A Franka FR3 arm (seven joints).
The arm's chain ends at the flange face. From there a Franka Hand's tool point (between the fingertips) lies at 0.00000 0.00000 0.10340 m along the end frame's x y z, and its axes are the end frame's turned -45 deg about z.
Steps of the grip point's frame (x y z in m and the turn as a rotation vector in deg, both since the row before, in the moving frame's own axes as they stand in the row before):
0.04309 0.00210 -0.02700 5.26 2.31 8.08
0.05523 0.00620 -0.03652 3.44 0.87 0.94
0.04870 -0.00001 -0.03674 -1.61 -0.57 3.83
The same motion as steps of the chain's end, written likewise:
0.03502 -0.01911 -0.02648 5.35 -2.09 8.08
0.04667 -0.02915 -0.03632 3.05 -1.82 0.94
0.03320 -0.03727 -0.03669 -1.54 0.74 3.83

